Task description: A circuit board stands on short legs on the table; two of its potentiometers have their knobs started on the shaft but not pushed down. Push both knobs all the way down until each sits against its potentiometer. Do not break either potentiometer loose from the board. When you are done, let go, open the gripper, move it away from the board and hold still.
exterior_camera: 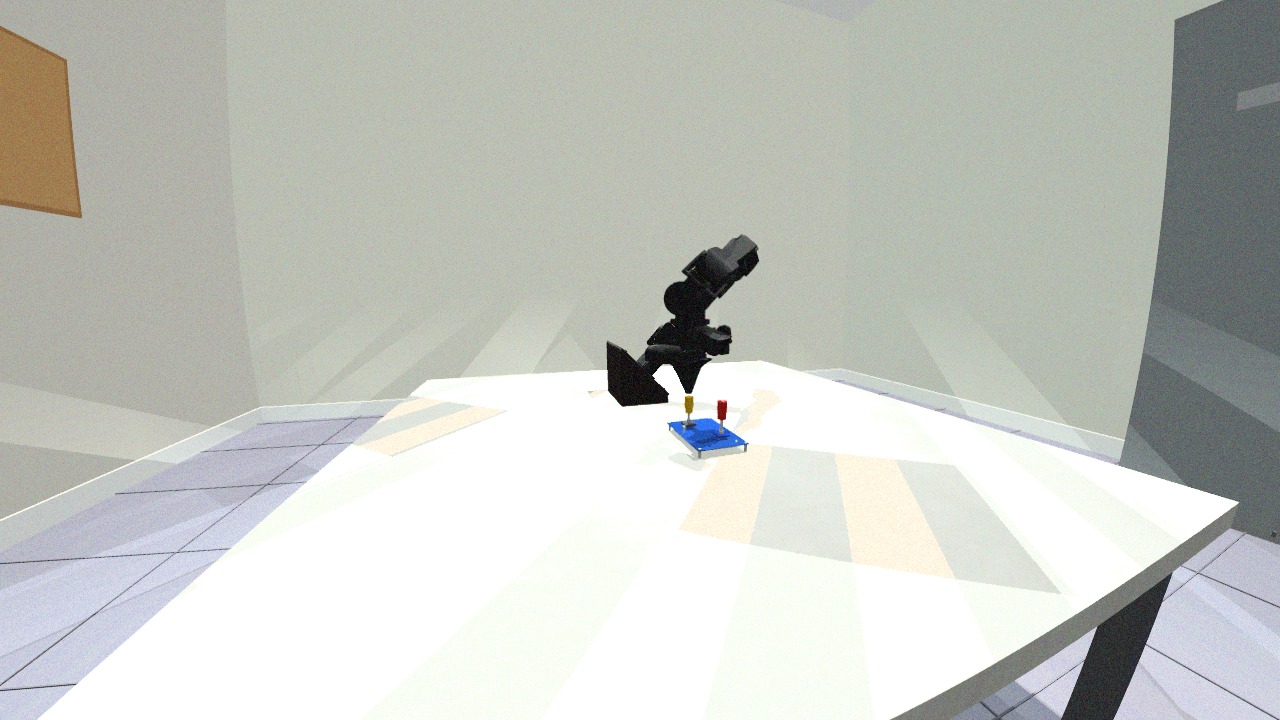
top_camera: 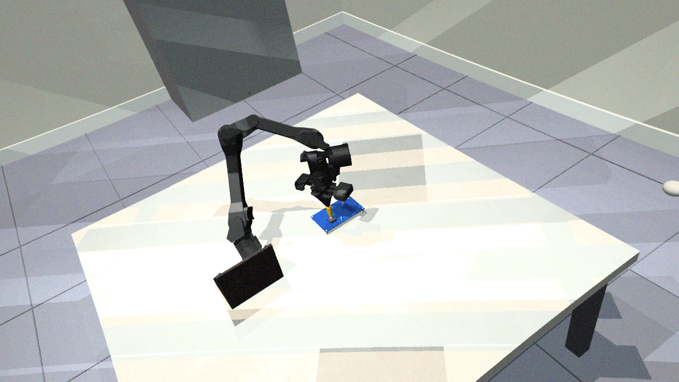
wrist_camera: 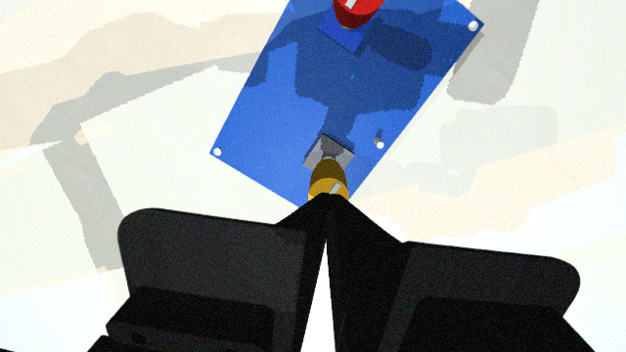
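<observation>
The yellow knob is 2 cm below my gripper tip. Round my gripper tip: red knob 7 cm ahead, 4 cm to the left, 1 cm below.
</observation>
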